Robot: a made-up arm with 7 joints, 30 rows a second.
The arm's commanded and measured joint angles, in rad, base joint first. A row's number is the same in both.
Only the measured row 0 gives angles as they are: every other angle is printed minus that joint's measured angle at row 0.
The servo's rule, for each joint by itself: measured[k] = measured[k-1] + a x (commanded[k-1-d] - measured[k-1]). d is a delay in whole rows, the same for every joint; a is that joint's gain. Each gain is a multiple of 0.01, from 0.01 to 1. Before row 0 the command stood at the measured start. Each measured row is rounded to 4 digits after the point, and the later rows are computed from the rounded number. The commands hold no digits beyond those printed.
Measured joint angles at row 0:
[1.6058 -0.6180 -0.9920 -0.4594 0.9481 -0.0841 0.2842]
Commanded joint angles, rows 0 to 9:
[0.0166 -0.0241 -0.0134 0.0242 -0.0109 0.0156 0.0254]
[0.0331 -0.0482 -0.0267 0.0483 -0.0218 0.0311 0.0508]
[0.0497 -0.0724 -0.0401 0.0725 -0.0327 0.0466 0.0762]
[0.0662 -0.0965 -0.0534 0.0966 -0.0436 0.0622 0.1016]
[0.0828 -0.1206 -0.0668 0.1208 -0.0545 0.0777 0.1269]
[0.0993 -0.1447 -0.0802 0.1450 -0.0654 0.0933 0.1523]
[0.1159 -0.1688 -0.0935 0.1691 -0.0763 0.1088 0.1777]
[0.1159 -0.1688 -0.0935 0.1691 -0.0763 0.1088 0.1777]
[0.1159 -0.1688 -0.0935 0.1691 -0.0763 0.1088 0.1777]
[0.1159 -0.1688 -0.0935 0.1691 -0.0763 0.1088 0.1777]
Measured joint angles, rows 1 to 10:
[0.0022 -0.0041 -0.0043 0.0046 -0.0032 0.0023 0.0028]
[0.0062 -0.0116 -0.0115 0.0129 -0.0086 0.0066 0.0081]
[0.0119 -0.0219 -0.0207 0.0242 -0.0156 0.0126 0.0156]
[0.0190 -0.0346 -0.0312 0.0380 -0.0237 0.0200 0.0251]
[0.0273 -0.0492 -0.0426 0.0537 -0.0326 0.0287 0.0363]
[0.0367 -0.0654 -0.0546 0.0710 -0.0421 0.0384 0.0491]
[0.0470 -0.0830 -0.0670 0.0896 -0.0520 0.0490 0.0632]
[0.0560 -0.0976 -0.0755 0.1047 -0.0590 0.0580 0.0758]
[0.0638 -0.1097 -0.0813 0.1169 -0.0640 0.0656 0.0870]
[0.0706 -0.1197 -0.0852 0.1268 -0.0676 0.0721 0.0970]
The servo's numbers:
d 0
a 0.13 0.17 0.32 0.19 0.29 0.15 0.11

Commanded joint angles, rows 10 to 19:
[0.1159 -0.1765 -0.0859 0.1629 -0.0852 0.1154 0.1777]
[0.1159 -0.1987 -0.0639 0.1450 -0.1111 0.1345 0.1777]
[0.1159 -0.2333 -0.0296 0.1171 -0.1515 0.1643 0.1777]
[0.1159 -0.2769 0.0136 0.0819 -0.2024 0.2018 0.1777]
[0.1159 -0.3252 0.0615 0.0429 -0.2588 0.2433 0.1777]
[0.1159 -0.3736 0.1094 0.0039 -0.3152 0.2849 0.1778]
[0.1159 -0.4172 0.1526 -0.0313 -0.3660 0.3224 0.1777]
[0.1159 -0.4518 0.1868 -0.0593 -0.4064 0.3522 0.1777]
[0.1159 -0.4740 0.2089 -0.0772 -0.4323 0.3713 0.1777]
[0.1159 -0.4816 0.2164 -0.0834 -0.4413 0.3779 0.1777]
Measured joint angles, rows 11 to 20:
[0.0765 -0.1294 -0.0854 0.1337 -0.0727 0.0786 0.1059]
[0.0816 -0.1412 -0.0785 0.1358 -0.0838 0.0870 0.1138]
[0.0861 -0.1569 -0.0629 0.1322 -0.1034 0.0986 0.1208]
[0.0900 -0.1773 -0.0384 0.1226 -0.1321 0.1141 0.1271]
[0.0934 -0.2024 -0.0064 0.1075 -0.1688 0.1335 0.1327]
[0.0963 -0.2315 0.0307 0.0878 -0.2113 0.1562 0.1377]
[0.0988 -0.2631 0.0697 0.0652 -0.2562 0.1811 0.1421]
[0.1010 -0.2952 0.1072 0.0415 -0.2998 0.2068 0.1460]
[0.1029 -0.3256 0.1397 0.0189 -0.3382 0.2315 0.1495]
[0.1046 -0.3521 0.1642 -0.0005 -0.3681 0.2535 0.1526]

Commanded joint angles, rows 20 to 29:
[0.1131 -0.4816 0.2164 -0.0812 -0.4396 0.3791 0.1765]
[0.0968 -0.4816 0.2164 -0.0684 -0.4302 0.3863 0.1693]
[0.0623 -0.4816 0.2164 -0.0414 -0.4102 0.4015 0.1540]
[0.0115 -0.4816 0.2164 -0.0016 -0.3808 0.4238 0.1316]
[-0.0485 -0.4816 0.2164 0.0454 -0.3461 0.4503 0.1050]
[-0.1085 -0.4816 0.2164 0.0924 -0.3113 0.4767 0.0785]
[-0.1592 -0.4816 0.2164 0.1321 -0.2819 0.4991 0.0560]
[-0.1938 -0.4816 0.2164 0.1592 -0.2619 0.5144 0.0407]
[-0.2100 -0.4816 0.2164 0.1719 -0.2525 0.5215 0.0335]
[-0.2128 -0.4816 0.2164 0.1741 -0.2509 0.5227 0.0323]
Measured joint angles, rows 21 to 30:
[0.1057 -0.3741 0.1809 -0.0158 -0.3888 0.2723 0.1552]
[0.1045 -0.3924 0.1923 -0.0258 -0.4008 0.2894 0.1568]
[0.0990 -0.4076 0.2000 -0.0288 -0.4035 0.3062 0.1565]
[0.0876 -0.4202 0.2052 -0.0236 -0.3969 0.3238 0.1538]
[0.0699 -0.4306 0.2088 -0.0105 -0.3822 0.3428 0.1484]
[0.0467 -0.4393 0.2112 0.0091 -0.3616 0.3629 0.1407]
[0.0199 -0.4465 0.2129 0.0325 -0.3385 0.3833 0.1314]
[-0.0079 -0.4525 0.2140 0.0566 -0.3163 0.4030 0.1214]
[-0.0342 -0.4574 0.2148 0.0785 -0.2978 0.4208 0.1117]
[-0.0574 -0.4615 0.2153 0.0967 -0.2842 0.4361 0.1030]

